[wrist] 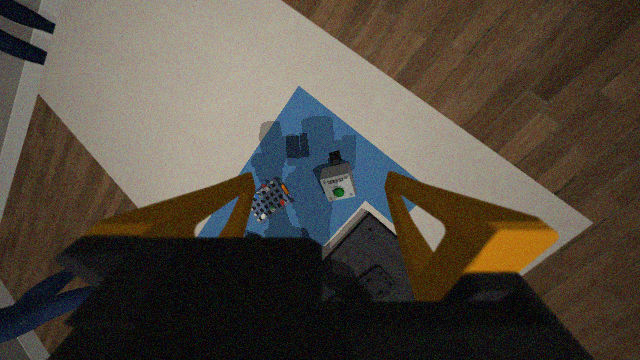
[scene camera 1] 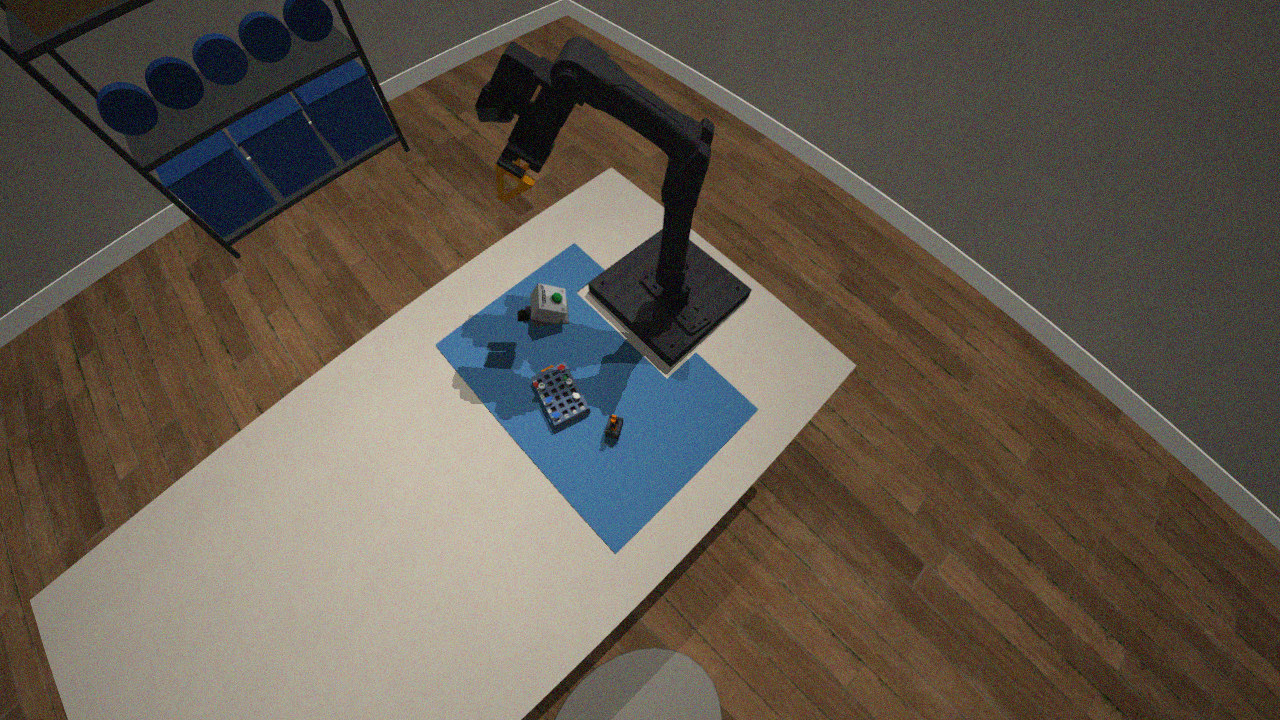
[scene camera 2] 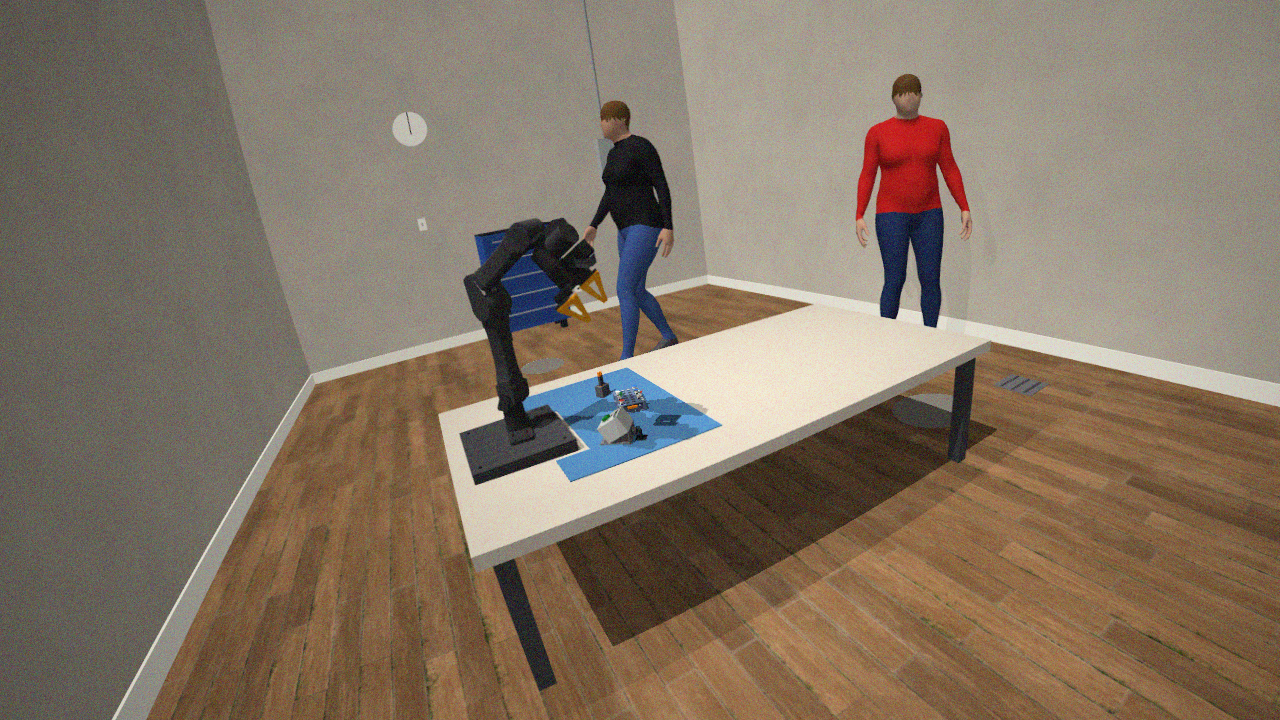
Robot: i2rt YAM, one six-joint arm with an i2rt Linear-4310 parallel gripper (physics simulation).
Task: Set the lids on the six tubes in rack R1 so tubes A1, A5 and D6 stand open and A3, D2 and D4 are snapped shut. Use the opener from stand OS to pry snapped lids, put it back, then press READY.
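Frame: origin at the arm's base, x ahead, y left, z up, level; millimetres.
Where they show: gripper, fingertip midpoint: (wrist: 319,179) (scene camera 1: 509,186) (scene camera 2: 598,311); arm's base, origin of the base link: (wrist: 358,295) (scene camera 1: 674,300) (scene camera 2: 518,428).
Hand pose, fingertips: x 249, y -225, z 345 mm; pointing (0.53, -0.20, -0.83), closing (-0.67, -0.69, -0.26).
Observation:
Each offset is from my fingertips to the centre of the thing. Level surfaces: height alone.
My gripper (scene camera 1: 516,180) (scene camera 2: 584,298) (wrist: 319,179) is open with empty fingers, high above the table. The tube rack @(350 mm down, 109 mm ahead, 250 mm left) (scene camera 1: 561,398) (scene camera 2: 631,400) (wrist: 269,199) stands on the blue mat, with small tubes and coloured lids in it; the lid states are too small to tell. The opener stand (scene camera 1: 614,428) (scene camera 2: 601,390), small and dark with an orange-topped tool upright in it, stands beside the rack; the gripper body mostly hides it in the wrist view. The grey box @(337 mm down, 5 mm ahead, 54 mm left) (scene camera 1: 548,304) (scene camera 2: 615,426) (wrist: 337,183) with the green READY button @(315 mm down, 14 mm back, 66 mm left) (scene camera 1: 556,298) (wrist: 338,192) stands near the arm's base.
The blue mat @(379 mm down) (scene camera 1: 617,501) (scene camera 2: 581,469) lies on the white table @(382 mm down) (scene camera 1: 313,537) (scene camera 2: 805,358). The arm's dark base plate (scene camera 1: 626,277) (scene camera 2: 492,460) (wrist: 372,240) borders the mat. In scene camera 2, a person in black (scene camera 2: 633,183) and one in red (scene camera 2: 909,165) stand beyond the table.

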